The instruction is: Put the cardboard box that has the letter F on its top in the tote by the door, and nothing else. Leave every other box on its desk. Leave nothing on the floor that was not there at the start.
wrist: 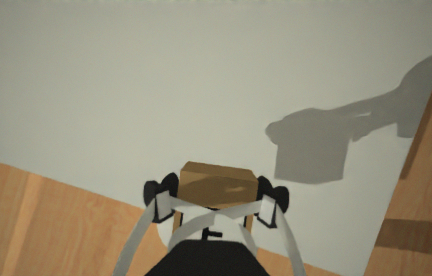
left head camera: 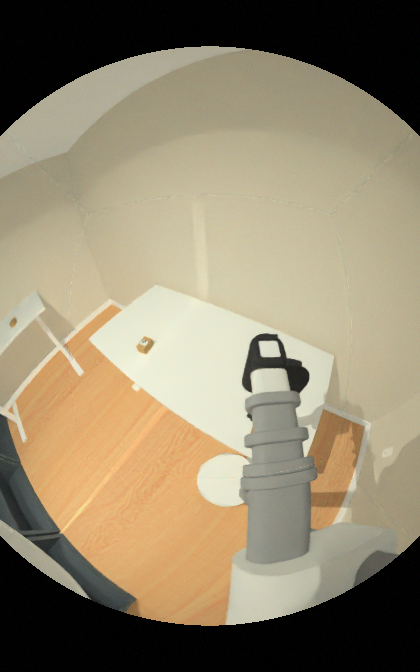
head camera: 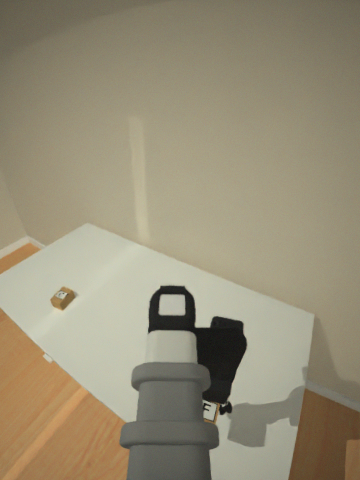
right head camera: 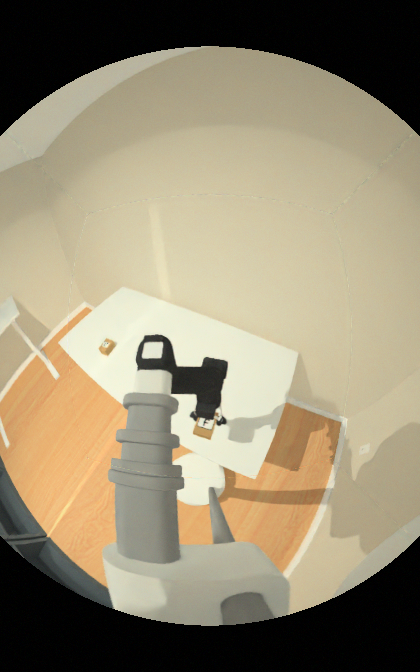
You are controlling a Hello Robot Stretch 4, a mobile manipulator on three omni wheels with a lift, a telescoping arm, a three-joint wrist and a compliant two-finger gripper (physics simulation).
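Places are measured from the robot's base along level axes (x left, y ahead, z down), in metres.
Pixels of known places: gripper, fingertip midpoint: (wrist: 216, 190) (head camera: 205, 405).
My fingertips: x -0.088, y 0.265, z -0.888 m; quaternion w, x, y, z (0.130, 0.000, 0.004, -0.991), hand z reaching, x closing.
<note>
Ahead of a thing's pixels: the offset from my fingertips to its middle. Level surfaces: height alone.
The cardboard box with the letter F @[dx +0.008, dy -0.021, dz -0.024 m] (head camera: 209, 412) (right head camera: 203, 431) (wrist: 218, 186) is between the fingertips of my gripper (right head camera: 207, 419) (wrist: 216, 190), which is shut on it. The box is upright, its F label facing up. It hangs above the near right part of the white desk @[dz +0.195 m] (head camera: 115, 285) (left head camera: 205, 350) (right head camera: 260, 375) (wrist: 100, 100), its shadow lying apart to the right. In the left head view the arm mostly hides the gripper and box. Another cardboard box @[dx +0.604, dy +0.468, dz +0.170 m] (head camera: 63, 298) (left head camera: 145, 345) (right head camera: 107, 346) stands on the desk's left part. I cannot identify the tote by the door.
A second white desk (left head camera: 31, 306) (right head camera: 7, 311) at the left bears a small box (left head camera: 13, 322). A round white disc (left head camera: 220, 480) (right head camera: 200, 482) shows below the desk's near edge. Dark blue-grey container-like walls (left head camera: 82, 570) curve along the lower left. A wall stands behind the desk.
</note>
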